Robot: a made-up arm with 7 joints. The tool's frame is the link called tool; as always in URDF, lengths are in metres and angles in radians. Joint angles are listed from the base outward.
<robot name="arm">
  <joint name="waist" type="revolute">
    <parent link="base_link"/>
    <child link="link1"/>
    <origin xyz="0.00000 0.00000 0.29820"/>
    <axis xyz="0 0 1"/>
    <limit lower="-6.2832" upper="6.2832"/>
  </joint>
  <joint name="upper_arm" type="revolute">
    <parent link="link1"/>
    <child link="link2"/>
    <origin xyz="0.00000 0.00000 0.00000"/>
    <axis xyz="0 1 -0.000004"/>
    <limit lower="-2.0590" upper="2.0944"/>
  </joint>
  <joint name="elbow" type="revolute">
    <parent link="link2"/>
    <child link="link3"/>
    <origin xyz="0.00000 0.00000 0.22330"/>
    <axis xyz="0 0 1"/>
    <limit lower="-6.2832" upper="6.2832"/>
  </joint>
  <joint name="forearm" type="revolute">
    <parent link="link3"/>
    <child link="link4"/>
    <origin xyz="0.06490 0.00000 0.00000"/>
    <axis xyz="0 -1 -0.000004"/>
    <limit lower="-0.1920" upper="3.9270"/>
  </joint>
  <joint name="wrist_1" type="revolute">
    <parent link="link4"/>
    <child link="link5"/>
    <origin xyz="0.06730 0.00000 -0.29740"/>
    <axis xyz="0 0.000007 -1"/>
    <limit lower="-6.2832" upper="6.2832"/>
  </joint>
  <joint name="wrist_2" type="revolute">
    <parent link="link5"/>
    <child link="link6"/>
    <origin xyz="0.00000 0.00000 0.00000"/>
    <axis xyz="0 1 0.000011"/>
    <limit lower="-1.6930" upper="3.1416"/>
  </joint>
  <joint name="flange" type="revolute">
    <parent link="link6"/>
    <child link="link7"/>
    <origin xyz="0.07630 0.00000 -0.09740"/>
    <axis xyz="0 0.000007 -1"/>
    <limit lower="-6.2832" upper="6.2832"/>
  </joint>
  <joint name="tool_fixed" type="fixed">
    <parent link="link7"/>
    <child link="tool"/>
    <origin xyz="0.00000 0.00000 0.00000" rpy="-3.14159 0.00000 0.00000"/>
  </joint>
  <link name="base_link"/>
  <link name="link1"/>
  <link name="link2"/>
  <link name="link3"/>
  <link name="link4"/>
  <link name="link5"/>
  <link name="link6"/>
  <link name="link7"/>
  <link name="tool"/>
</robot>
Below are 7 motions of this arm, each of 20 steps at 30 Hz.
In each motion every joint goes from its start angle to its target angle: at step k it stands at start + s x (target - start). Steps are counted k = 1, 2, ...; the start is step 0. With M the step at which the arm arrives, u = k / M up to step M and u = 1 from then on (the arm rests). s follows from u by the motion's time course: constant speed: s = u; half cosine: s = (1 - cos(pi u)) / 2; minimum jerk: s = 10 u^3 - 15 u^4 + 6 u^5.
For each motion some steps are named. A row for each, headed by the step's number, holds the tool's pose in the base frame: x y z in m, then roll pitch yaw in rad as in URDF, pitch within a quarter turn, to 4 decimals.
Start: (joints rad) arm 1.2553 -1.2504 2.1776 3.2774 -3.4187 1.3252 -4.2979
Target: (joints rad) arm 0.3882 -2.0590 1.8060 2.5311 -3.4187 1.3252 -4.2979
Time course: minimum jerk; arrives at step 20
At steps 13, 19, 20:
13: -0.5468 -0.2567 0.0597 1.8450 0.7645 0.1492
19: -0.5496 -0.0456 -0.0498 2.1382 0.6040 0.0100
20: -0.5494 -0.0446 -0.0503 2.1396 0.6032 0.0092

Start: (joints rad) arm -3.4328 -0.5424 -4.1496 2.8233 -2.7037 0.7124 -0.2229
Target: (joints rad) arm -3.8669 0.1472 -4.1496 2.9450 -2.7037 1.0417 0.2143
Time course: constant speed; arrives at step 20
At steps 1, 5, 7, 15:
1: 0.3189 -0.2147 0.8327 -0.1472 -0.0528 -1.0919
5: 0.2236 -0.1954 0.8853 -0.0622 -0.2332 -1.0876
7: 0.1755 -0.1790 0.9060 -0.0315 -0.3292 -1.0919
15: -0.0052 -0.0698 0.9484 0.0154 -0.7356 -1.1309

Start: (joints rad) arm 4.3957 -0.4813 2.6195 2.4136 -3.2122 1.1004 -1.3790
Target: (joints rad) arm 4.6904 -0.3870 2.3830 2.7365 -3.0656 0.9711 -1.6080
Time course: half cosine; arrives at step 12
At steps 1, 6, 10, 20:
1: 0.2596 0.4121 0.7397 -0.0954 -0.2831 -0.6211
6: 0.1813 0.3800 0.8067 0.0927 -0.2598 -0.6826
10: 0.1111 0.3368 0.8547 0.2490 -0.2127 -0.7160
20: 0.1005 0.3290 0.8611 0.2719 -0.2038 -0.7192

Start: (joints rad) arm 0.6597 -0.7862 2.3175 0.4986 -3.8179 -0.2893 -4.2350
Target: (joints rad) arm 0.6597 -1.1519 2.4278 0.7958 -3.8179 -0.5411 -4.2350
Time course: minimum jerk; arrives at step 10
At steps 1, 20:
1: -0.1333 0.1663 0.1448 -2.6358 0.6411 -1.2764
20: -0.1839 0.1693 0.1261 -2.1577 0.7725 -0.8201

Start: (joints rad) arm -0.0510 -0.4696 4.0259 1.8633 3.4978 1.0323 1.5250
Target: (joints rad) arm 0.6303 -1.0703 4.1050 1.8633 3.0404 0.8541 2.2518
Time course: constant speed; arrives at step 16
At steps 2, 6, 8, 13, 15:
2: -0.4579 -0.3435 0.5346 0.6132 -0.7406 -0.6983
6: -0.4112 -0.4313 0.4651 0.6367 -0.8640 -0.3845
8: -0.3779 -0.4716 0.4295 0.6372 -0.9346 -0.2224
13: -0.2684 -0.5539 0.3398 0.5727 -1.1303 0.2291
15: -0.2159 -0.5770 0.3040 0.4939 -1.2125 0.4549

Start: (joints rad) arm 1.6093 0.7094 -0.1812 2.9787 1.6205 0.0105 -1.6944
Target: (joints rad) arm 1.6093 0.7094 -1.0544 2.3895 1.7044 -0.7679 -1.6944
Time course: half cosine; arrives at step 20
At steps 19, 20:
19: 0.2573 0.3402 0.6592 0.3451 -0.9337 2.8381
20: 0.2580 0.3386 0.6591 0.3426 -0.9330 2.8303

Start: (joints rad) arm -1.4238 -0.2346 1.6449 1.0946 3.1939 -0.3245 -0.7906
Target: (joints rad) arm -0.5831 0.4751 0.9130 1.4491 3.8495 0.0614 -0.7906
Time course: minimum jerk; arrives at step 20
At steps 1, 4, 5, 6, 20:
1: 0.3623 0.0919 0.3140 -2.4332 0.3511 -1.9478
4: 0.3671 0.1001 0.3244 -2.4276 0.4422 -1.9477
5: 0.3709 0.1061 0.3325 -2.4262 0.5142 -1.9501
6: 0.3759 0.1131 0.3427 -2.4294 0.6063 -1.9577
20: 0.4724 0.1607 0.3531 2.4899 1.1013 2.8104

